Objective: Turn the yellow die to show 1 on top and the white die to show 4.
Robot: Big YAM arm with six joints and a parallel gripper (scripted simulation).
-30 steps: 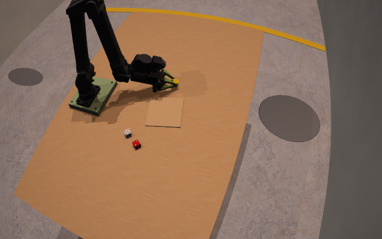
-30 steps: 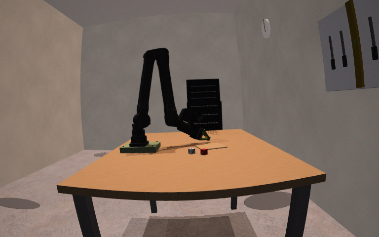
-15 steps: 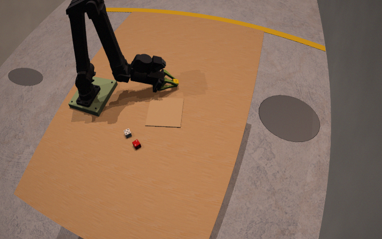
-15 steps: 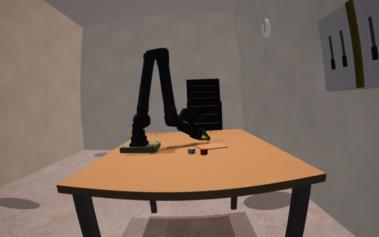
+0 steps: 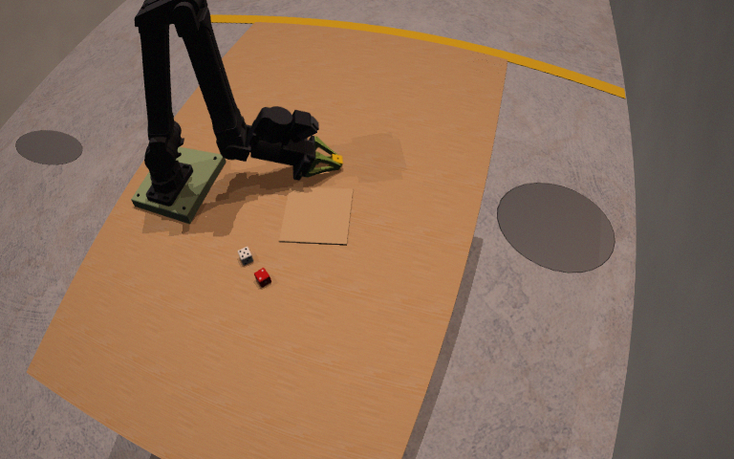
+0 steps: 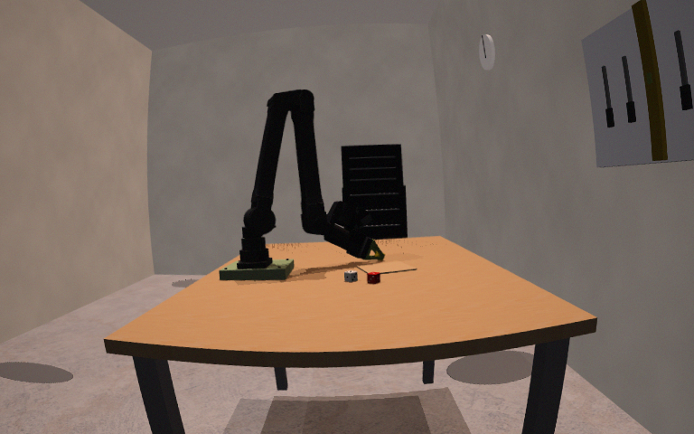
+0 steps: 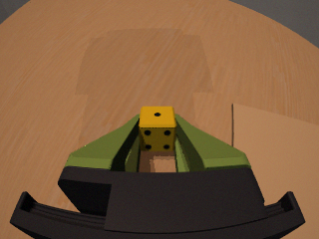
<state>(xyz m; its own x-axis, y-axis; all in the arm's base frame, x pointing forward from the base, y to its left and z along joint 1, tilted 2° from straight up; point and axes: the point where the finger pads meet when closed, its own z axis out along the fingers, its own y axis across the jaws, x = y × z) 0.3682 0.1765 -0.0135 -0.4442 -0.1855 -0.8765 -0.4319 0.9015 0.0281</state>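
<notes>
My hand is right at the yellow die. The rest, counted from my hand: tan mat: 10 mm ahead, 140 mm to the right, 10 mm below; then red die: 40 mm behind, 320 mm to the right; then white die: 90 mm behind, 280 mm to the right.
</notes>
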